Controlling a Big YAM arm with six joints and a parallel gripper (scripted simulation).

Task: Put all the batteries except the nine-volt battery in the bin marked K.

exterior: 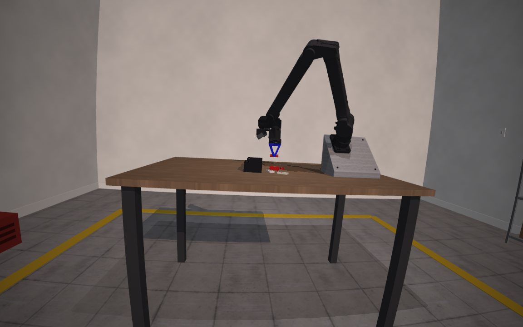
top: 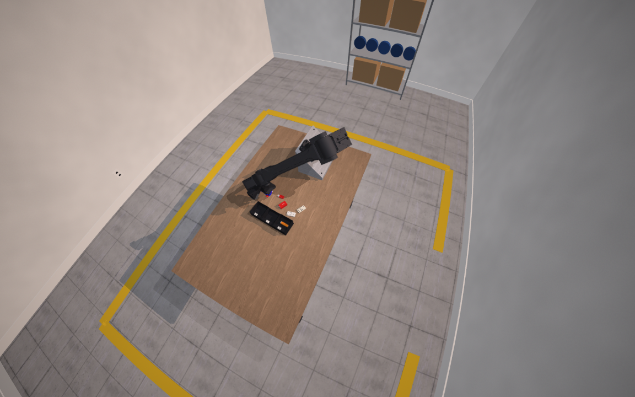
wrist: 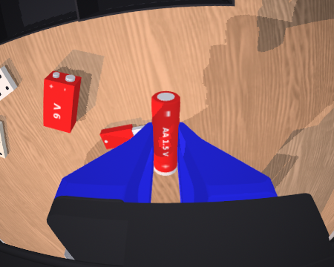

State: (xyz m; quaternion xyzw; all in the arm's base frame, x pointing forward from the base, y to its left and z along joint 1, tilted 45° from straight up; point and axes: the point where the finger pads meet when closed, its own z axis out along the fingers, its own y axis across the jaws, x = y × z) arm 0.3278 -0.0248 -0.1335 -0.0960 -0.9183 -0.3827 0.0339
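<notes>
Right now the red cylindrical battery is right at my hand. From my hand the other things lie so: black bin 120 mm ahead, 70 mm to the left, 50 mm below; then red nine-volt battery 80 mm to the left, 60 mm below, 20 mm ahead; then red USB stick 70 mm below, 40 mm to the left, 40 mm behind.
</notes>
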